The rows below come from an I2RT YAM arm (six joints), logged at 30 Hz.
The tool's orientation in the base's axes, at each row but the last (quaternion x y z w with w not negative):
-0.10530 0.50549 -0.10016 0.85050
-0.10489 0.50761 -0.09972 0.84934
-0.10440 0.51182 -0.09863 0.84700
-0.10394 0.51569 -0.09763 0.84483
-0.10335 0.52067 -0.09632 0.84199
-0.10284 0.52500 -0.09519 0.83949
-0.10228 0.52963 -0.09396 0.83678
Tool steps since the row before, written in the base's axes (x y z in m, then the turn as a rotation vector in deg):
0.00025 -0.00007 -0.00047 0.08 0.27 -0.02
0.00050 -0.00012 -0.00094 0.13 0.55 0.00
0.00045 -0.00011 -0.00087 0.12 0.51 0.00
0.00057 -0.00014 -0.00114 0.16 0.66 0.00
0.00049 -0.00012 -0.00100 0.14 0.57 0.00
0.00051 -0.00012 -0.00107 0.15 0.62 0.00
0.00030 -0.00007 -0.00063 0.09 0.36 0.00
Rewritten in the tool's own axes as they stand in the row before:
0.00053 0.00008 0.00000 -0.02 0.27 0.08
0.00106 0.00018 0.00000 -0.09 0.54 0.16
0.00097 0.00016 0.00000 -0.08 0.50 0.15
0.00126 0.00021 -0.00001 -0.11 0.64 0.19
0.00110 0.00019 -0.00001 -0.09 0.55 0.17
0.00117 0.00020 -0.00001 -0.10 0.60 0.18
0.00069 0.00012 0.00000 -0.06 0.35 0.11

